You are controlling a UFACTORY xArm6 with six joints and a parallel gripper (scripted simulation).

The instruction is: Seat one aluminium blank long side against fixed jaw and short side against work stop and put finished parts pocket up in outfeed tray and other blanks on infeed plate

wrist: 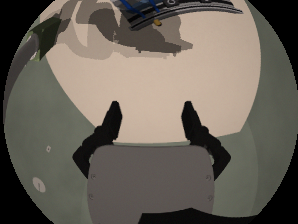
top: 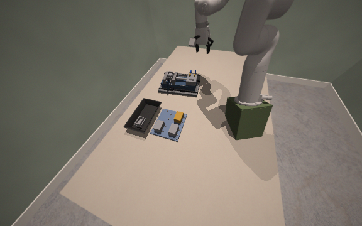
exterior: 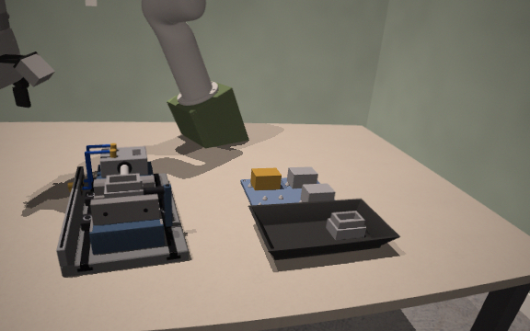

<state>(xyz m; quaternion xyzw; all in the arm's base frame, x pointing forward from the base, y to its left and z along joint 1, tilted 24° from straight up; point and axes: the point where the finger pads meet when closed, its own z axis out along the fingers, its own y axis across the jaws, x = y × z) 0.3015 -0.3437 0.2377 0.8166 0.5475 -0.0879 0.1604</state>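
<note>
Right now the brass blank is 30 mm ahead of my hand, 530 mm to the left of it and 150 mm below it. From my hand the other things lie so: vise: 120 mm ahead, 230 mm to the left, 140 mm below.
</note>
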